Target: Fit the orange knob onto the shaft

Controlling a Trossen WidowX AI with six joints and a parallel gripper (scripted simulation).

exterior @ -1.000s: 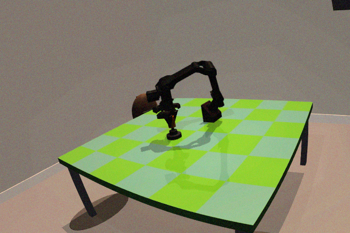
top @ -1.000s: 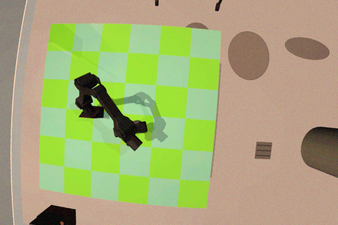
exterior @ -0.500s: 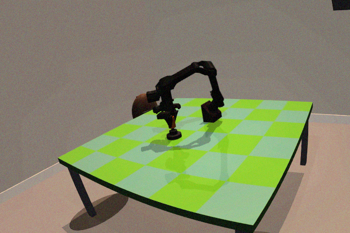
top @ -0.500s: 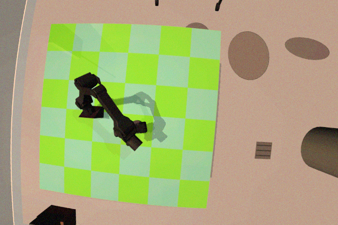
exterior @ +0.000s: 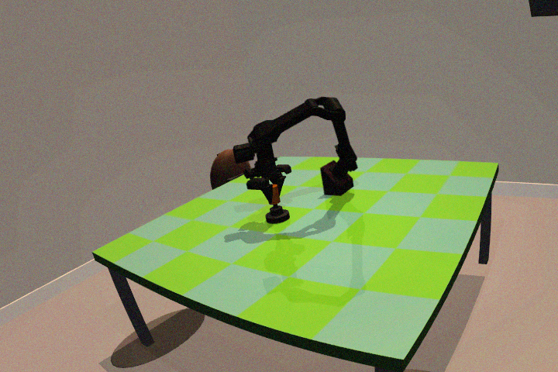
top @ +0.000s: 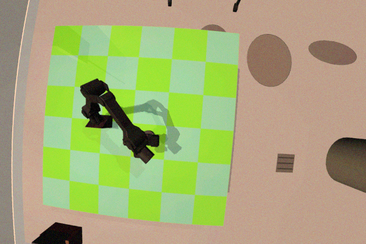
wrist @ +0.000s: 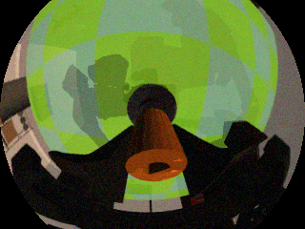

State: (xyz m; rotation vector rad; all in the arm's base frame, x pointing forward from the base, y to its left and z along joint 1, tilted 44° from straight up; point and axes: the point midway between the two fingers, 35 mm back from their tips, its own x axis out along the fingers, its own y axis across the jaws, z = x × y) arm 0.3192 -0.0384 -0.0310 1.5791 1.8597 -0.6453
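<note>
My gripper tip is 20 mm below the orange knob. Round my gripper tip: dark round pedestal 40 mm below.
</note>
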